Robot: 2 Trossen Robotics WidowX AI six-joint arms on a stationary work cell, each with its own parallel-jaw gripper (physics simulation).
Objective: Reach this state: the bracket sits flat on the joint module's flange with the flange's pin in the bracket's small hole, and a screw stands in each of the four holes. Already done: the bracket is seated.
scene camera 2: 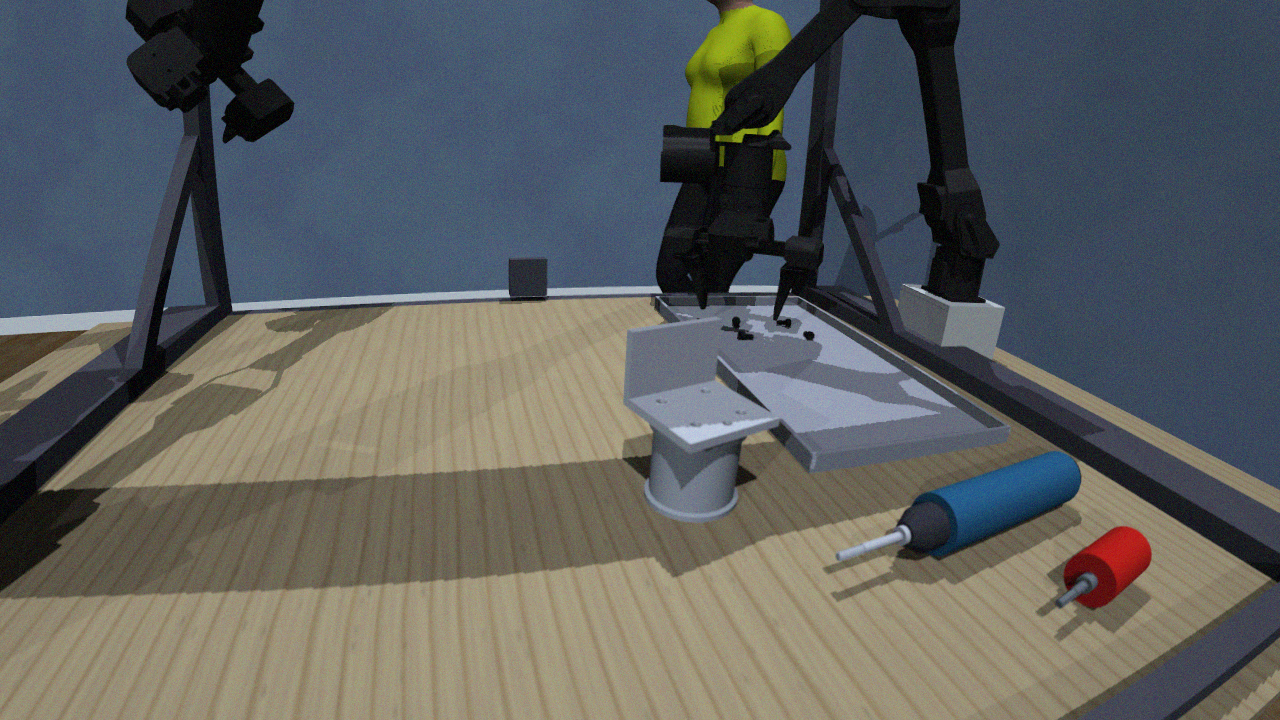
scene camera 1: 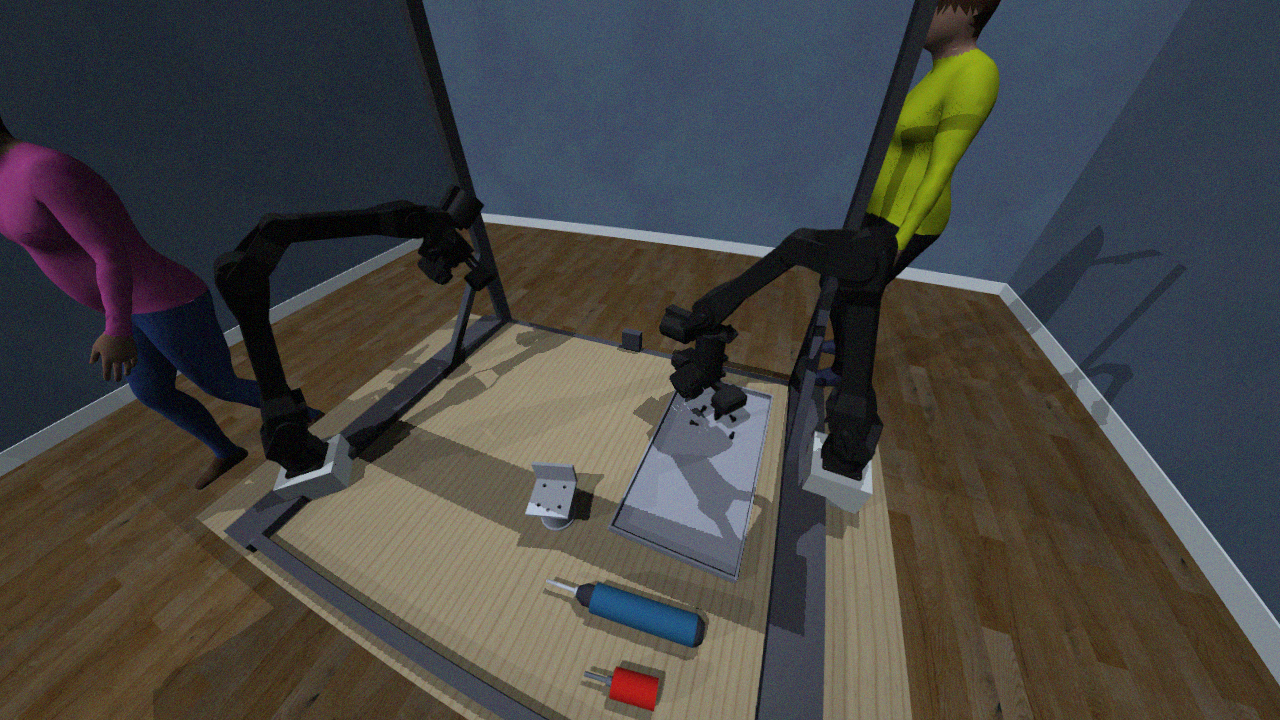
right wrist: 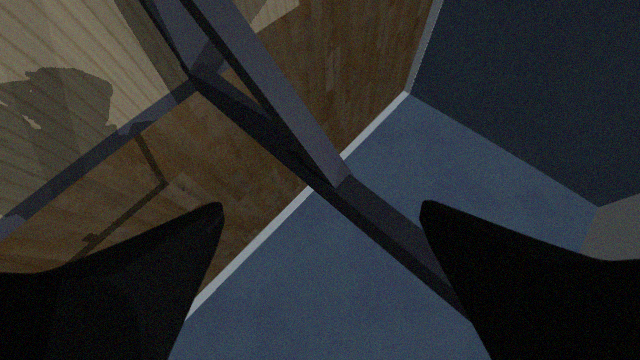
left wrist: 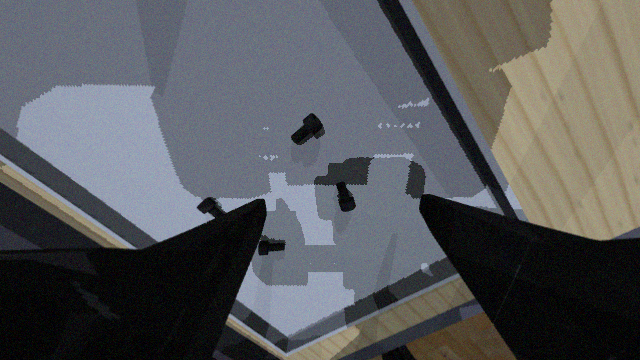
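Where they show: left gripper, fingertip midpoint: [scene camera 2: 738, 314] [scene camera 1: 703, 406] [left wrist: 342, 203]; right gripper, fingertip midpoint: [scene camera 2: 198, 112] [scene camera 1: 468, 258] [right wrist: 323, 210]; left arm's base, link origin: [scene camera 2: 953, 295] [scene camera 1: 841, 460]; right arm's base, link origin: [scene camera 1: 308, 460].
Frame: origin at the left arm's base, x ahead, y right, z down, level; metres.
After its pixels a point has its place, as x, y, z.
Note:
The grey L-shaped bracket [scene camera 1: 554, 492] @[0.437, -0.257, 0.006] [scene camera 2: 693, 410] @[0.444, -0.268, 0.006] sits flat on the round joint module [scene camera 1: 556, 522] @[0.421, -0.286, 0.045] [scene camera 2: 693, 474] @[0.448, -0.290, 0.038]; no screw shows in its holes. Several black screws lie apart in the tray [scene camera 1: 673, 551] @[0.227, -0.240, 0.068] [scene camera 2: 904, 447] @[0.253, -0.249, 0.060]; in the left wrist view one screw [left wrist: 346, 198] @[0.276, 0.074, 0.061] lies between the fingertips, another [left wrist: 307, 129] @[0.284, 0.027, 0.058] lies higher in the picture, a third [left wrist: 271, 245] @[0.210, 0.074, 0.062] is beside the picture-left fingertip, and one more [left wrist: 211, 206] @[0.202, 0.026, 0.060] is partly behind that finger. My left gripper [scene camera 1: 707, 407] @[0.274, 0.071, 0.051] [scene camera 2: 740, 311] @[0.274, 0.071, 0.051] is open, pointing down low over the screws. My right gripper [scene camera 1: 459, 272] @[0.900, 0.088, -0.188] [right wrist: 323, 210] @[0.900, 0.088, -0.188] is open and empty, high at picture left.
A blue screwdriver-like tool [scene camera 1: 644, 613] @[0.231, -0.347, 0.031] [scene camera 2: 1006, 501] @[0.255, -0.363, 0.038] and a short red tool [scene camera 1: 633, 687] @[0.210, -0.425, 0.038] [scene camera 2: 1109, 565] @[0.236, -0.437, 0.039] lie on the table near the module. A small dark block [scene camera 1: 631, 339] @[0.519, 0.205, 0.032] [scene camera 2: 527, 277] @[0.523, 0.205, 0.039] stands at the far edge. Dark frame beams border the table. Two people stand beyond it.

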